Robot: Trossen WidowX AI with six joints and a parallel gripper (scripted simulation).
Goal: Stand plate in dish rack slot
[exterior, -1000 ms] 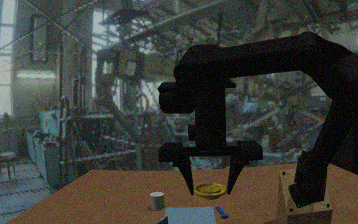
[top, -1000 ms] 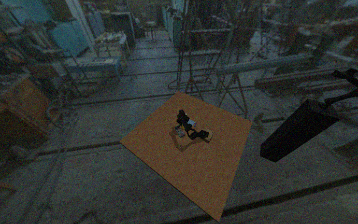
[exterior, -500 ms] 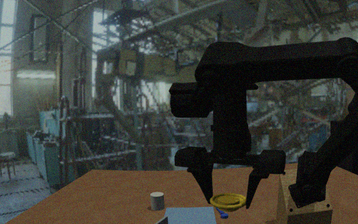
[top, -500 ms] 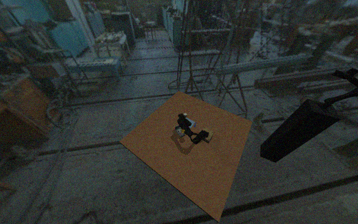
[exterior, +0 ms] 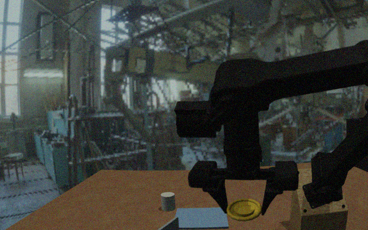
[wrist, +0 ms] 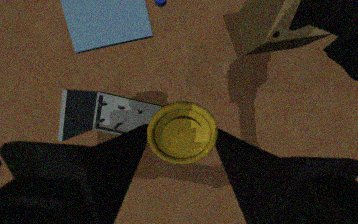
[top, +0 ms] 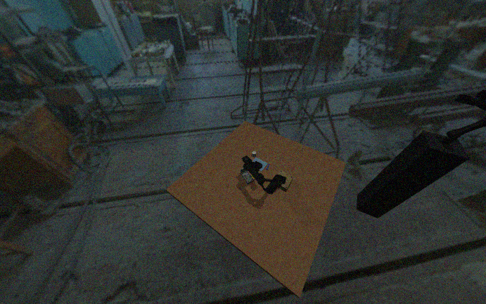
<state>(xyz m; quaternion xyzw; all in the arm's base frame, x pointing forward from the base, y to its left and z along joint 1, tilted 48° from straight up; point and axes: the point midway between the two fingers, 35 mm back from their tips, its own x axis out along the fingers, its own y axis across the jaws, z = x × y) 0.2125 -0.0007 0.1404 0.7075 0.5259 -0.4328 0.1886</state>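
Right now the grey dish rack is 9 cm ahead of my gripper tip, 3 cm to the right of it and 10 cm below it. Also, from my gripper tip: light blue sheet 6 cm ahead, 23 cm to the right, 12 cm below; then yellow plate 1 cm above; then blue spoon 4 cm behind, 24 cm to the right, 12 cm below.
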